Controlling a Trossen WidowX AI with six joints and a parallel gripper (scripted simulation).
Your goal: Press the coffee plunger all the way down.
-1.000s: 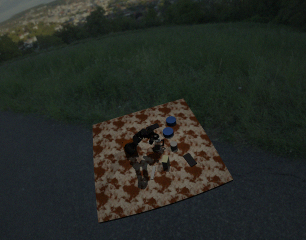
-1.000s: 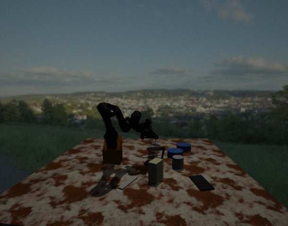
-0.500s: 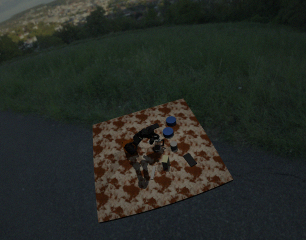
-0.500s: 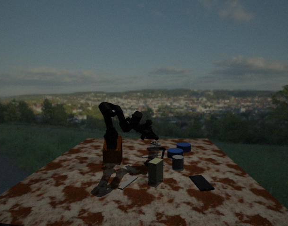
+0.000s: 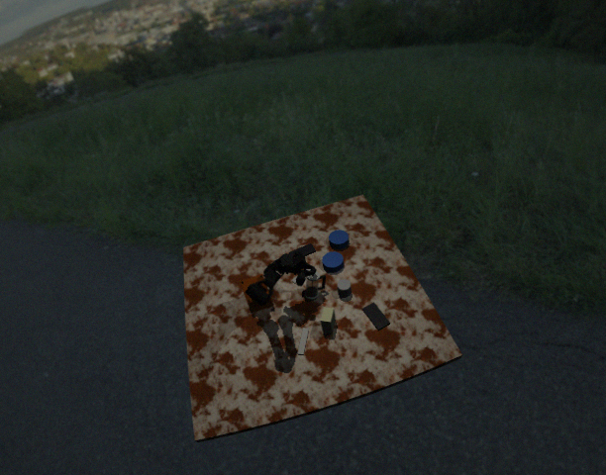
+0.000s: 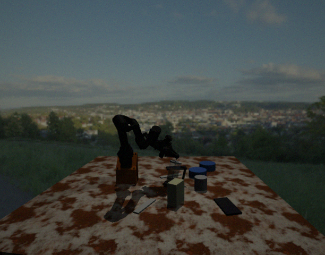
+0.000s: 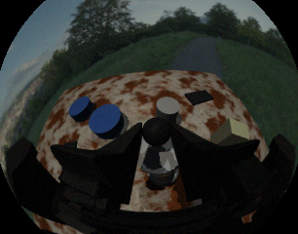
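The coffee press lies 9 cm below my gripper tip, 1 cm to the right of it and 1 cm behind it. Also, from my gripper tip: grey can (14 cm below, 13 cm ahead, 6 cm to the right).
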